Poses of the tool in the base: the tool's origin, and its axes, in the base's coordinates. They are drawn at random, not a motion.
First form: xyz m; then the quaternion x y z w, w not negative.
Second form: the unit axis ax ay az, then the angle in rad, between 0 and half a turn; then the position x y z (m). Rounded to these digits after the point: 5 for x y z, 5 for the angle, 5 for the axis.
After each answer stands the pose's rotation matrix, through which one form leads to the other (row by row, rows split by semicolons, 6 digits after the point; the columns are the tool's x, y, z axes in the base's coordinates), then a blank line. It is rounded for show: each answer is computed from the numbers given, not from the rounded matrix.
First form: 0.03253 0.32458 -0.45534 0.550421 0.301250 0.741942 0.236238
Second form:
0.56645 0.31003 0.76355 2.66461 0.03253 0.32458 -0.45534
-0.282457 -0.018921 0.959093; 0.682178 -0.706880 0.186959; 0.674427 0.707080 0.212571

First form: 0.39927 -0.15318 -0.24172 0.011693 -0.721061 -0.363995 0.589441
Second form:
0.01447 -0.89261 -0.45059 1.88086 0.39927 -0.15318 -0.24172
-0.304844 0.412245 -0.858559; -0.445970 0.734741 0.511141; 0.841535 0.538711 -0.040133

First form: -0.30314 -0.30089 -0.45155 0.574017 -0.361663 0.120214 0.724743
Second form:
0.83309 -0.52490 0.17447 1.52027 -0.30314 -0.30089 -0.45155
0.709497 -0.589450 -0.386216; -0.240953 0.312106 -0.918984; 0.662236 0.745076 0.079408

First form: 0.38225 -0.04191 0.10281 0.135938 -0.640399 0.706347 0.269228
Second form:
0.14115 -0.66495 0.73343 2.59641 0.38225 -0.04191 0.10281
-0.818074 -0.554446 -0.152788; 0.206228 -0.034811 -0.977885; 0.536866 -0.831491 0.142820

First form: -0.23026 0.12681 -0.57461 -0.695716 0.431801 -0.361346 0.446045
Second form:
-0.77733 0.48245 -0.40373 2.21691 -0.23026 0.12681 -0.57461
0.365954 -0.278469 0.887994; -0.923175 -0.229183 0.308582; 0.117583 -0.932700 -0.340946

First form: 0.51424 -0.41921 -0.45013 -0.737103 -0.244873 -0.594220 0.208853
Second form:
-0.75372 -0.25039 -0.60762 2.72079 0.51424 -0.41921 -0.45013
0.173880 0.609202 0.773717; 0.112784 -0.792835 0.598909; 0.978287 -0.016875 -0.206567

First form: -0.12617 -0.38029 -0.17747 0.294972 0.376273 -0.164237 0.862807
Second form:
0.58349 0.74431 -0.32488 1.06000 -0.12617 -0.38029 -0.17747
0.662890 0.505390 0.552412; -0.061430 0.772035 -0.632604; -0.746193 0.385412 0.542820

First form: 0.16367 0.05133 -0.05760 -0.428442 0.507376 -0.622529 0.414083
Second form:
-0.47069 0.55741 -0.68392 2.28772 0.16367 0.05133 -0.05760
-0.289945 0.080795 0.953627; -0.950320 -0.142210 -0.276891; 0.113244 -0.986534 0.118014

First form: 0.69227 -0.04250 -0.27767 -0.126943 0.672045 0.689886 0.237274
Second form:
-0.13067 0.69180 0.71017 2.66248 0.69227 -0.04250 -0.27767
-0.855173 -0.498007 0.143765; 0.156761 0.015886 0.987509; -0.494070 0.867028 0.064483

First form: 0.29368 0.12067 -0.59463 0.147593 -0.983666 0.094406 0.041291
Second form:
0.14772 -0.98451 0.09449 3.05899 0.29368 0.12067 -0.59463
-0.953023 -0.298161 -0.053366; -0.282568 0.938608 -0.197916; 0.109100 -0.173539 -0.978765

